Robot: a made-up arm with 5 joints.
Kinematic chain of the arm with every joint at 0, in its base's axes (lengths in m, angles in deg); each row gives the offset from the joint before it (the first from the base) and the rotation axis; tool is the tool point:
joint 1: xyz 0 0 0.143 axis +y
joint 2: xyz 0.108 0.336 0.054 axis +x
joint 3: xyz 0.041 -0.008 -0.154 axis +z
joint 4: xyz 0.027 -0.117 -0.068 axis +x
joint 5: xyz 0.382 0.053 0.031 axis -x
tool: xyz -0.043 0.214 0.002
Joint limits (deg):
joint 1: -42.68..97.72
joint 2: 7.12..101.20
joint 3: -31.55..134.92
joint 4: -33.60..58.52
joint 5: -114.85..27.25
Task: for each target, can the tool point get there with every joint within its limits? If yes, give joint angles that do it. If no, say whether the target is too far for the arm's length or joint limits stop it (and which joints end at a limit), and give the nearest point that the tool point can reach.
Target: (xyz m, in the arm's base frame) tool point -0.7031 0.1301 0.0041
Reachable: no: joint limits stop it (at a limit: joint 1, joint 3, joint 4, joint 5) | nearest point -0.4613 0.2009 -0.0861 | short by 0.268 m
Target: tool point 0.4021 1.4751 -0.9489
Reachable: no: too far | nearest point 0.1848 0.7401 -0.3588 | short by 0.967 m
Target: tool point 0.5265 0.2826 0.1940
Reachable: yes | joints 1.52 46.85 10.42 32.14 -57.22
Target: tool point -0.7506 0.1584 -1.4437
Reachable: no: too far | nearest point -0.2174 0.2786 -0.4556 | short by 1.129 m
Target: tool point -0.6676 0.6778 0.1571
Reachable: no: joint limits stop it (at a limit: joint 2, joint 3, joint 4, joint 5) | nearest point -0.3581 0.6010 0.1506 | short by 0.319 m
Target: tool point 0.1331 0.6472 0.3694
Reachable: yes | joints 16.37 43.57 86.54 -13.99 -52.81
